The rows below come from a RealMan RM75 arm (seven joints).
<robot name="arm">
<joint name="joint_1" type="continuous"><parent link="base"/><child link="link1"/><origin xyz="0 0 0.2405"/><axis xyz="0 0 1"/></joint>
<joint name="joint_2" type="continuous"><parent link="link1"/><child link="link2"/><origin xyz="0 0 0"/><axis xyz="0 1 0"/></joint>
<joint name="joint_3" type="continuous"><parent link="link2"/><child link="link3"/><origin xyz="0 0 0.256"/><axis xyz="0 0 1"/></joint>
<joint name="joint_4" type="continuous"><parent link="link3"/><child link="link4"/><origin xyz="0 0 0"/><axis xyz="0 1 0"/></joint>
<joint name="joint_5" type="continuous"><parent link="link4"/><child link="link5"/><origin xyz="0 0 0.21"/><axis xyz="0 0 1"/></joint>
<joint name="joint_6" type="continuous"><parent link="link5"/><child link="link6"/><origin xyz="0 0 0"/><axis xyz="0 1 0"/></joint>
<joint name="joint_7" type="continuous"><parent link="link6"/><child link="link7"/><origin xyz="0 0 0.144"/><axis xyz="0 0 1"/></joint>
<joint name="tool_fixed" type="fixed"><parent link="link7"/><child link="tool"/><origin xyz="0 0 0"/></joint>
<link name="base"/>
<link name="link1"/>
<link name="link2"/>
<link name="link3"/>
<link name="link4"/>
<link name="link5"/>
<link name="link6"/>
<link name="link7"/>
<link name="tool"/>
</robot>
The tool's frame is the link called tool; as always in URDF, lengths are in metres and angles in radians. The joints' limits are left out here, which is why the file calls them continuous.
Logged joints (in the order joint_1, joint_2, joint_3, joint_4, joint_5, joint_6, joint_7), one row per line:
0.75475 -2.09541 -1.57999 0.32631 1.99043 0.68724 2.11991
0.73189 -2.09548 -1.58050 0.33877 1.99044 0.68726 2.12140
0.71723 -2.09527 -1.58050 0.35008 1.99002 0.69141 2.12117
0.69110 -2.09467 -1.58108 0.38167 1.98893 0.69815 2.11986
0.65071 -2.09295 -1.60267 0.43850 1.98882 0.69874 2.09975
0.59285 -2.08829 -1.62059 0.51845 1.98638 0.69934 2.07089
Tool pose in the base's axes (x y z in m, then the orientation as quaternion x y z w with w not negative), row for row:
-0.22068 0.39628 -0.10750 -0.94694 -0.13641 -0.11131 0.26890
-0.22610 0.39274 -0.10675 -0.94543 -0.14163 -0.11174 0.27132
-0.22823 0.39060 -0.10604 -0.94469 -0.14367 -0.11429 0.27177
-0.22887 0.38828 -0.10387 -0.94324 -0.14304 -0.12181 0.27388
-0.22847 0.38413 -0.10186 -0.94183 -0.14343 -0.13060 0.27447
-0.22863 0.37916 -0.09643 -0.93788 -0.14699 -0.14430 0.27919
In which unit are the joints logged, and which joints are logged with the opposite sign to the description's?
The joints are logged in radians. Opposite sign: joint_1, joint_3, joint_5, joint_6.
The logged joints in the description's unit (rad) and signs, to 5 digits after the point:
-0.75475 -2.09541 1.57999 0.32631 -1.99043 -0.68724 2.11991
-0.73189 -2.09548 1.58050 0.33877 -1.99044 -0.68726 2.12140
-0.71723 -2.09527 1.58050 0.35008 -1.99002 -0.69141 2.12117
-0.69110 -2.09467 1.58108 0.38167 -1.98893 -0.69815 2.11986
-0.65071 -2.09295 1.60267 0.43850 -1.98882 -0.69874 2.09975
-0.59285 -2.08829 1.62059 0.51845 -1.98638 -0.69934 2.07089

